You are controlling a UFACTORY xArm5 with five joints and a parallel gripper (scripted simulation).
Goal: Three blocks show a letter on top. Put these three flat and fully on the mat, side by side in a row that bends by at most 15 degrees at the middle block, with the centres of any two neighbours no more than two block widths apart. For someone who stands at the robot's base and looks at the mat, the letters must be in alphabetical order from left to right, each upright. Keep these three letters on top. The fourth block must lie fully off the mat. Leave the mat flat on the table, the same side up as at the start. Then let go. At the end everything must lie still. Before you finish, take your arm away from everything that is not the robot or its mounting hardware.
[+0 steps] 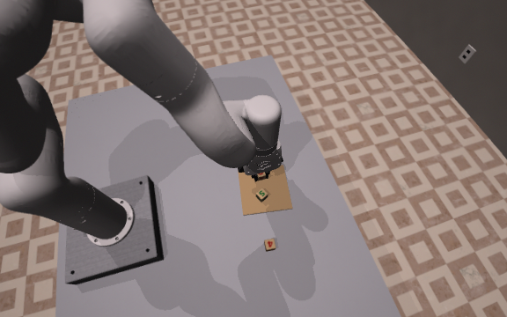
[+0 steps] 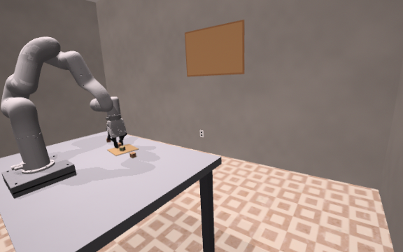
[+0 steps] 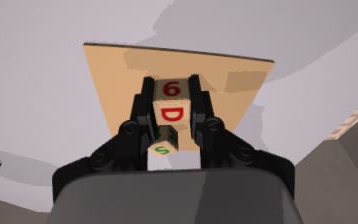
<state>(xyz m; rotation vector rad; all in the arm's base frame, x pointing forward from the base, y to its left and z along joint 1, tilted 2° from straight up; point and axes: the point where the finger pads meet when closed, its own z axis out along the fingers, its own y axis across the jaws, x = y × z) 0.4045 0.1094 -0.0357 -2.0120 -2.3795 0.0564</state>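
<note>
My gripper is now 10 mm above the wooden letter block. The rest, counted from my hand: tan mat: 10 mm ahead, 40 mm to the right, 30 mm below.
</note>
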